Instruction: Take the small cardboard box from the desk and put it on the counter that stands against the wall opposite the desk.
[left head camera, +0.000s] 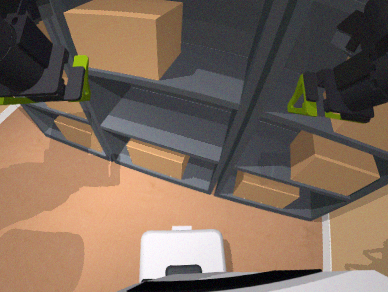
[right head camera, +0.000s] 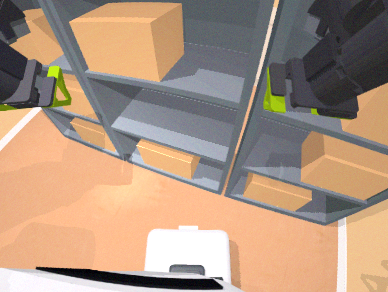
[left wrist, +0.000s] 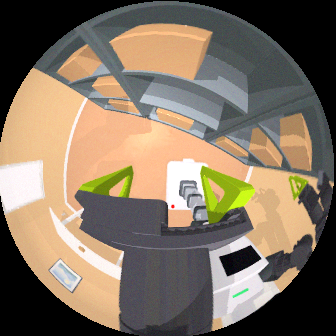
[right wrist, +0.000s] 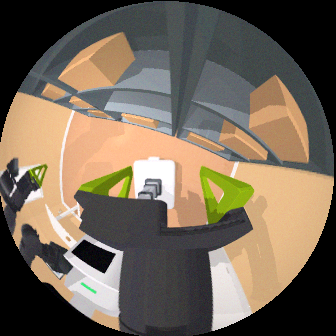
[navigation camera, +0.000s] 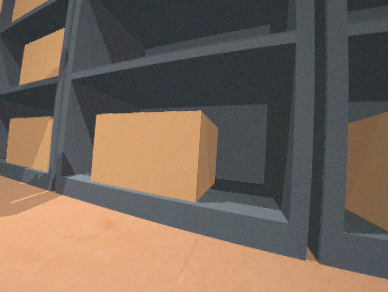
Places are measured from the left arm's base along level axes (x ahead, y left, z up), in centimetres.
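Pixels of known places: left gripper, fingertip midpoint: (left head camera: 63, 97) (right head camera: 50, 103) (left wrist: 166, 168) (right wrist: 43, 165); right gripper, fingertip midpoint: (left head camera: 307, 111) (right head camera: 289, 107) (left wrist: 291, 176) (right wrist: 165, 169).
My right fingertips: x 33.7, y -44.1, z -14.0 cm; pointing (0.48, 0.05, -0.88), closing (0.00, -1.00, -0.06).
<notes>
Behind a point stands the place of what it marks.
The small cardboard box (left wrist: 81, 248) {x -77.7, y 108.2, z -42.9 cm} (right wrist: 68, 239) {x -80.2, y 106.8, z -42.7 cm} shows tiny on the white desk (left wrist: 102, 264) {x -105.8, y 85.0, z -46.0 cm} (right wrist: 57, 225) {x -70.4, y 145.0, z -46.0 cm}, at the lower left of both wrist views. My left gripper (left head camera: 44, 95) (left wrist: 166, 168) {x 34.7, y 1.0, z -12.9 cm} is open and empty, high above the floor and far from the desk. My right gripper (left head camera: 325, 100) (right wrist: 165, 169) {x 33.7, y -44.1, z -14.0 cm} is open and empty too, level with the left one. Both are in front of a dark grey shelf unit. The counter cannot be made out for certain in these views.
The shelf unit (left head camera: 243, 100) {x 65.9, y -45.4, z -39.4 cm} (navigation camera: 306, 150) {x 65.3, y -47.0, z -116.6 cm} with several larger cardboard boxes (left head camera: 120, 45) {x 86.2, y 5.2, z -27.4 cm} (navigation camera: 145, 155) {x 82.3, y -5.8, z -121.0 cm} stands close ahead, across the head and navigation views. A white panel (left wrist: 20, 185) and a framed picture (left wrist: 65, 275) show at the left of the left wrist view.
</notes>
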